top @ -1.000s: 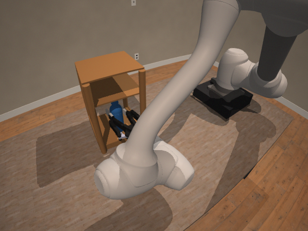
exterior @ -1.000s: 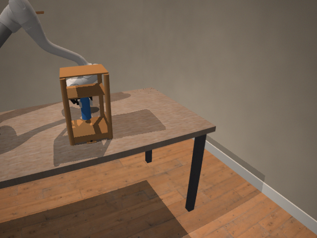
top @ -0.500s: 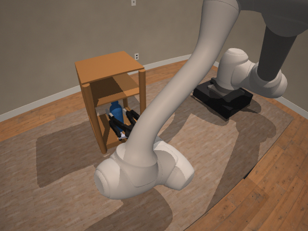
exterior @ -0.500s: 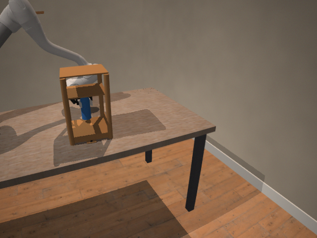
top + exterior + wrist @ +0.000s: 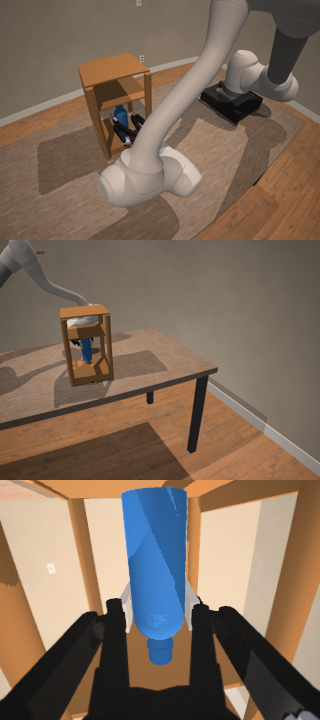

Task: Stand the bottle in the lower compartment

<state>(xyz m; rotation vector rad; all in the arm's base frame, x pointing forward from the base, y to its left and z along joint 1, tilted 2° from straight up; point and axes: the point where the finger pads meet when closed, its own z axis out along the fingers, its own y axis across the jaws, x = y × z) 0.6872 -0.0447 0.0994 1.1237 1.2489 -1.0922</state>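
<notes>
Right now my hand is 6 cm to the left of the orange shelving unit and 2 cm below it. Round my hand: blue bottle 1 cm above.
</notes>
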